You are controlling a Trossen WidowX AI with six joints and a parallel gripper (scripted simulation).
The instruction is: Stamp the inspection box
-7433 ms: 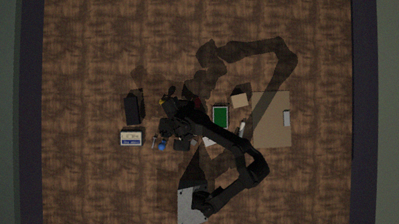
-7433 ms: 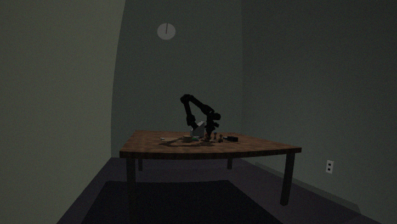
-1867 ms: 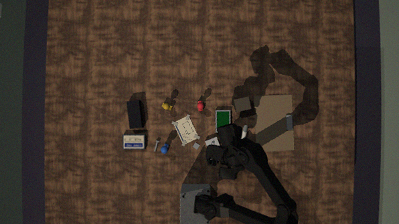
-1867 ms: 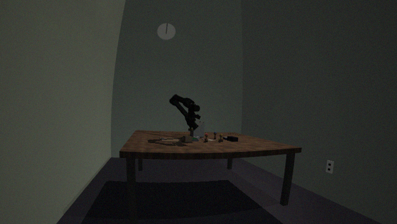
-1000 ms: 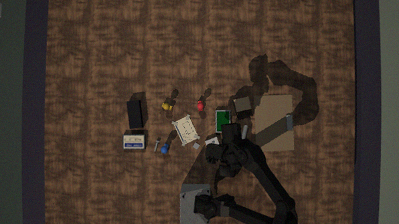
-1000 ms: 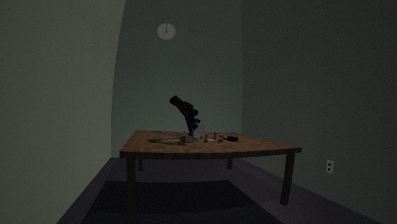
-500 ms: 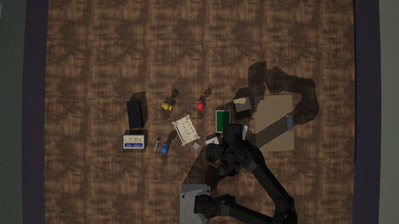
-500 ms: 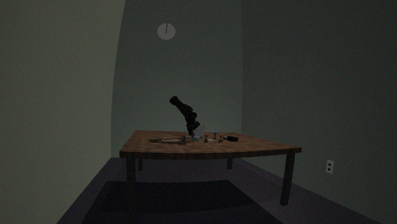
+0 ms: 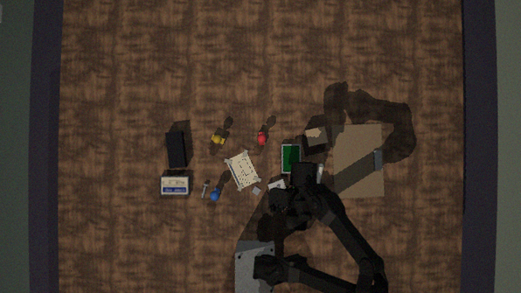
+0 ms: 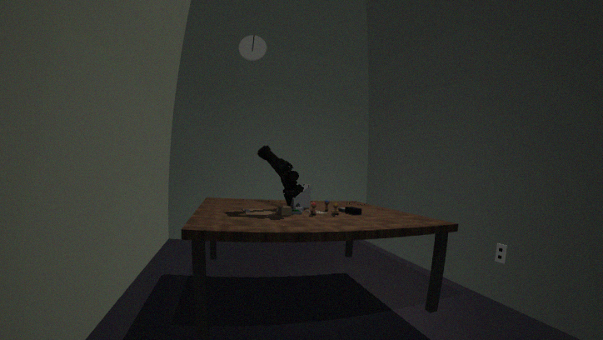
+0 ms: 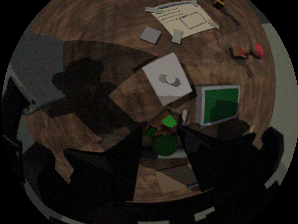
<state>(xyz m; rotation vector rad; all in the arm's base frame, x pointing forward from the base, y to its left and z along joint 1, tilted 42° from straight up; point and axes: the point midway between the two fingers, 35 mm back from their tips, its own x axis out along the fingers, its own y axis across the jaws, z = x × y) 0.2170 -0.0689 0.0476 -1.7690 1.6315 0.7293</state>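
Right now my gripper tip is 10 mm above the green-knobbed stamp. Round my gripper tip: green ink pad 100 mm ahead, 20 mm to the left, 20 mm below; white card 50 mm ahead, 170 mm to the left, 30 mm below; white marker 10 mm ahead, 60 mm to the right, 20 mm below.
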